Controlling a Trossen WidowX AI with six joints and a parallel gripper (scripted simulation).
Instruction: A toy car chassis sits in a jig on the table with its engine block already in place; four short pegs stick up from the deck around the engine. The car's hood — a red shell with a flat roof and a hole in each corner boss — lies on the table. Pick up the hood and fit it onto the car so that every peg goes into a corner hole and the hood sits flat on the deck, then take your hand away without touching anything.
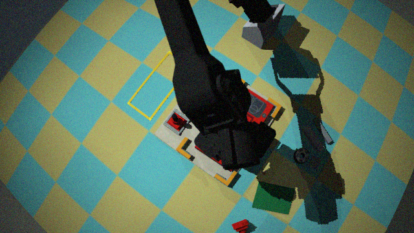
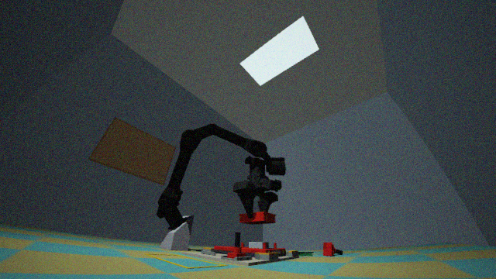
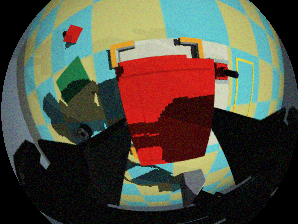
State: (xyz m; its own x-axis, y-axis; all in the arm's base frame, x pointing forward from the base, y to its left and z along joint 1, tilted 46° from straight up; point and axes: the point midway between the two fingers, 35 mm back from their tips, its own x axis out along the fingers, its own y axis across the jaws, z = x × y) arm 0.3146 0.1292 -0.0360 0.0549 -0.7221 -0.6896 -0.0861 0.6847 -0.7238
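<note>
My gripper tip is 80 mm above the grey engine block and 10 mm to the right of it. Also, from my gripper tip: jig (90 mm below, 30 mm to the right, 20 mm behind); then red hood (10 mm above).
</note>
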